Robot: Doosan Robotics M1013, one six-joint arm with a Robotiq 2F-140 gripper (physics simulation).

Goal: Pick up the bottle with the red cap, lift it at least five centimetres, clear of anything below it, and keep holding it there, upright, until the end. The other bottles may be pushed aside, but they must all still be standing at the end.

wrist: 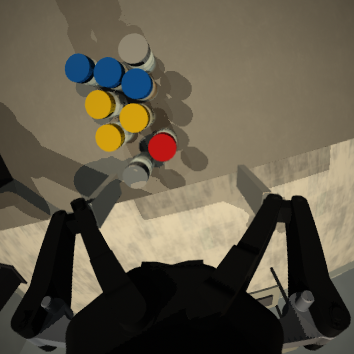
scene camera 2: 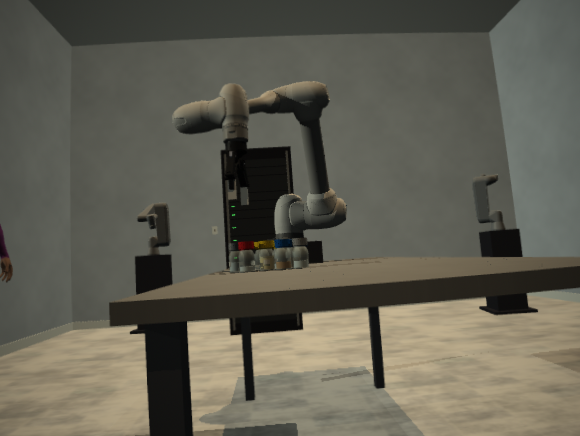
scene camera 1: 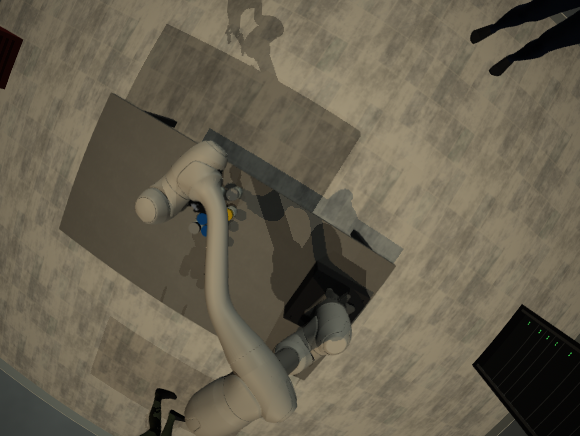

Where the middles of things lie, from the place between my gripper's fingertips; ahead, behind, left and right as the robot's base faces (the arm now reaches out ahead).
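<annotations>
The red-capped bottle (wrist: 162, 145) is 190 mm below my hand, 30 mm behind it and 10 mm to the left of it. Then there's the yellow-capped bottle (wrist: 133, 117), which is 70 mm behind my hand and 70 mm to the left of it, again 190 mm below. The white-capped bottle (wrist: 135, 175) is 40 mm to the right of my hand, 100 mm behind it and 190 mm below it. As for the grey-capped bottle (wrist: 133, 49), that's 200 mm to the left of my hand, 50 mm behind and 190 mm below, and going by their middles, it's the farthest from my hand of the things named here.
</annotations>
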